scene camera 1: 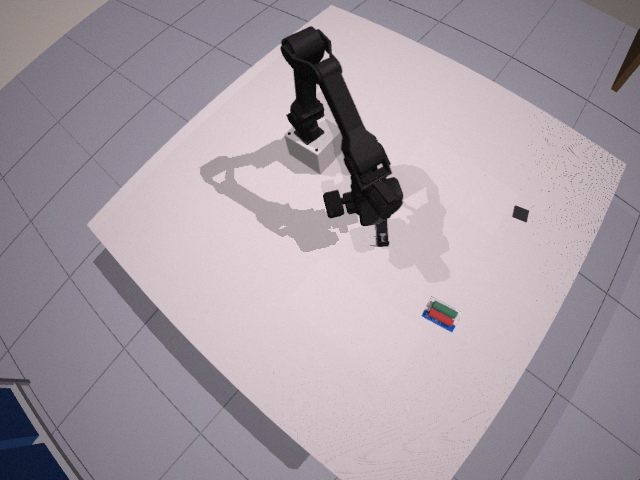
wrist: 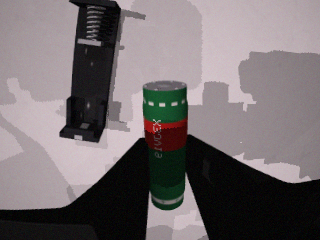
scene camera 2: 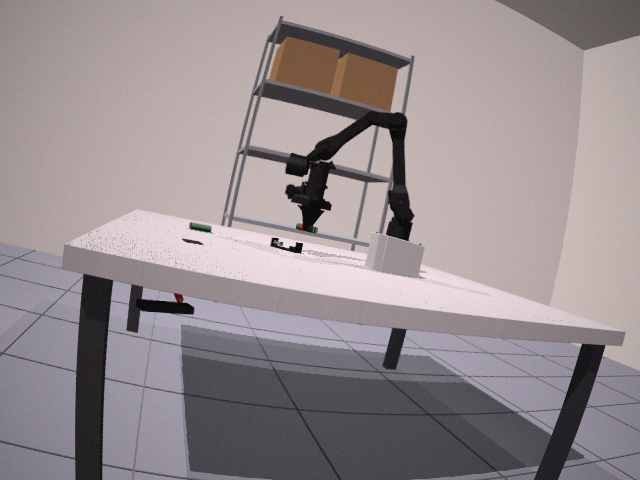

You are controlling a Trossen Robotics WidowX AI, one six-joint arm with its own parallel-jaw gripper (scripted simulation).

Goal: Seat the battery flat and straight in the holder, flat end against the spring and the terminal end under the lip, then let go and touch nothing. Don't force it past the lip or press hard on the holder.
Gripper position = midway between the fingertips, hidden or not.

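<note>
The battery [wrist: 165,106] is held by my gripper; scene camera 1 does not show the battery, hidden by the gripper. My gripper [scene camera 1: 362,212] is visible also in scene camera 2 [scene camera 2: 306,230] and the wrist view [wrist: 165,144].
</note>
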